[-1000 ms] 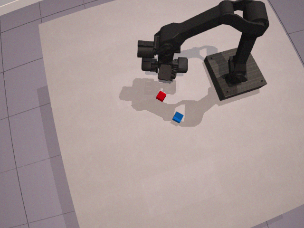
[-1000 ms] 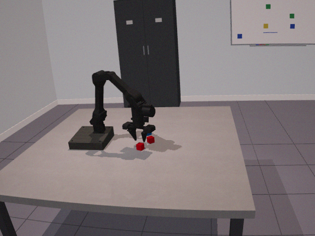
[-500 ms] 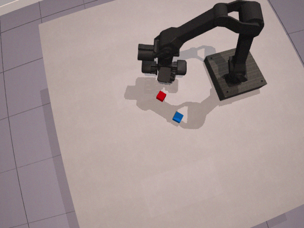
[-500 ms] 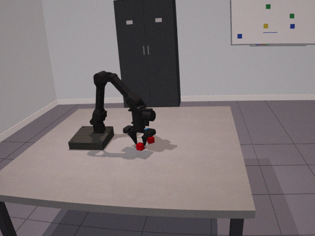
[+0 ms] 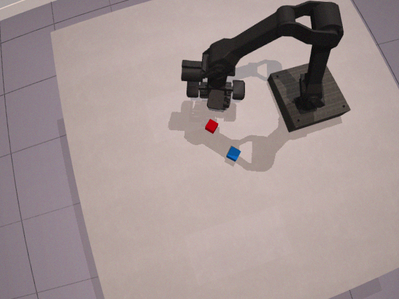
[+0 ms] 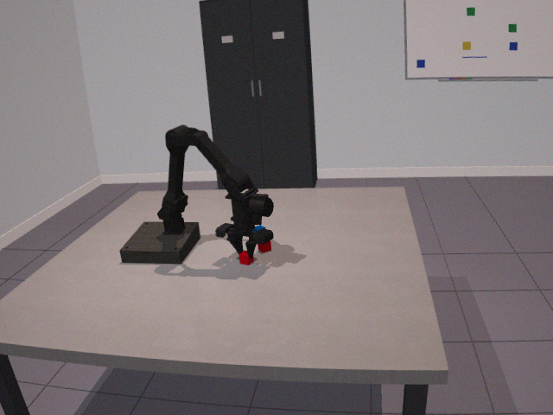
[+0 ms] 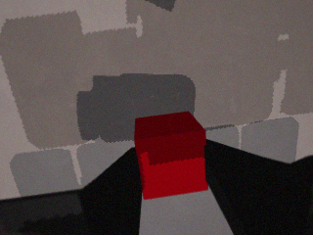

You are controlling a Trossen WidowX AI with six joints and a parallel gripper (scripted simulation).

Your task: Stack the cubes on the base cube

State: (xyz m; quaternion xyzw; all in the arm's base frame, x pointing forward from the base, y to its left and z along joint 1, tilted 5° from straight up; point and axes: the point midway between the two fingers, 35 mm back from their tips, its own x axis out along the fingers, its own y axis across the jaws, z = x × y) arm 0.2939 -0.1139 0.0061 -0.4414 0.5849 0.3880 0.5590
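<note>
Right now my gripper tip is 210 mm to the right of the blue cube and 10 mm past it.
</note>
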